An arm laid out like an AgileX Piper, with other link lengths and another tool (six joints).
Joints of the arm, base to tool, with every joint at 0 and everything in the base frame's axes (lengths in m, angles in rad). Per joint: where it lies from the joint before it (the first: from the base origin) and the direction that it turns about. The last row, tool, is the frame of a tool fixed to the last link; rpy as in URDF.
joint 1: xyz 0 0 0.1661 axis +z
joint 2: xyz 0 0 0 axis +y
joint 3: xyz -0.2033 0 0.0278 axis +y
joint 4: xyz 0.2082 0 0.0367 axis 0.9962 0 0.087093
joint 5: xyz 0 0 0 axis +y
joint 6: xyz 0.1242 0 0.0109 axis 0.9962 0 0.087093
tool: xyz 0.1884 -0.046 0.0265 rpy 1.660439 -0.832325 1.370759
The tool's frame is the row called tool.
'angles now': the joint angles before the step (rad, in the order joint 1, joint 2, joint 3, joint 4, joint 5, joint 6). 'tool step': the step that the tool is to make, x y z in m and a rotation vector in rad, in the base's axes. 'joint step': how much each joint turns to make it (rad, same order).
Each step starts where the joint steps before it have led.
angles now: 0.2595 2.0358 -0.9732 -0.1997 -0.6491 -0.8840
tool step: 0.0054 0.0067 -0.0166 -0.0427 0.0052 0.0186
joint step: 0.0073 0.0685 -0.0511 0.0038 0.0040 -0.0442
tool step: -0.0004 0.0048 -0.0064 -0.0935 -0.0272 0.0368
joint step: -0.0001 0.0224 -0.0115 0.0001 -0.0002 -0.1049
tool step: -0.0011 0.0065 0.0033 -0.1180 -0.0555 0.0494
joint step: 0.0000 0.0002 -0.0043 0.0000 -0.0021 -0.1388
